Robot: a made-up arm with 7 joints.
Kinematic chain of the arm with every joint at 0, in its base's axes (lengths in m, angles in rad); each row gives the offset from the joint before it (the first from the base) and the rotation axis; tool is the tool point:
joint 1: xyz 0 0.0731 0 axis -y
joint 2: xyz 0 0.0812 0 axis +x
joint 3: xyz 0 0 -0.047 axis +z
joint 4: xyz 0 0 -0.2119 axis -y
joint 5: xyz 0 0 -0.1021 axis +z
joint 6: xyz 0 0 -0.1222 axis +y
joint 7: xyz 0 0 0 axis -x
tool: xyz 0 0 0
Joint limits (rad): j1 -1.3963..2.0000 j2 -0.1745..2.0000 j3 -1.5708..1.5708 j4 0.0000..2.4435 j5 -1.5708..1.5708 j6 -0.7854..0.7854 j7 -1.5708..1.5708
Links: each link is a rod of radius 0.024 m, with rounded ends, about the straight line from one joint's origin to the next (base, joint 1, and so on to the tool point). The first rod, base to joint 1, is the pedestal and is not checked.
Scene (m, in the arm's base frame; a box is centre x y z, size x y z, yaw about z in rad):
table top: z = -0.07
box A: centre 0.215 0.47 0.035 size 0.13 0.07 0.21 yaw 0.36
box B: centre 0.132 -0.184 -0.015 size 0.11 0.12 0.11 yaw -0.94
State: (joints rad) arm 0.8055 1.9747 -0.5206 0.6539 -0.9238 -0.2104 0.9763
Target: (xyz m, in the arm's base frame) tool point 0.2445 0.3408 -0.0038
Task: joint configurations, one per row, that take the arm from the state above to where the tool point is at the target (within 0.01 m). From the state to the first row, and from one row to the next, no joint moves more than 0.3 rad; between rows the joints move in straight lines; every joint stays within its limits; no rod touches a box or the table.
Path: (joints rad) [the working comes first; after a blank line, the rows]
Joints at the target: -0.4775 2.0000 0.0979 1.7681 -0.9238 -0.2104 0.9763
Straight joint move there: touches box A.

1: 0.7543 1.9810 -0.2966 0.9074 -0.9645 -0.2264 0.9394
2: 0.7032 1.9874 -0.0726 1.1608 -1.0052 -0.2423 0.9026
3: 0.6520 1.9937 0.1515 1.4143 -1.0460 -0.2583 0.8657
4: 0.6009 2.0000 0.3755 1.6677 -1.0867 -0.2742 0.8288
5: 0.3313 2.0000 0.3061 1.6928 -1.0460 -0.2583 0.8657
6: 0.0617 2.0000 0.2367 1.7179 -1.0052 -0.2423 0.9026
7: -0.2079 2.0000 0.1673 1.7430 -0.9645 -0.2264 0.9394
8: -0.4775 2.0000 0.0979 1.7681 -0.9238 -0.2104 0.9763

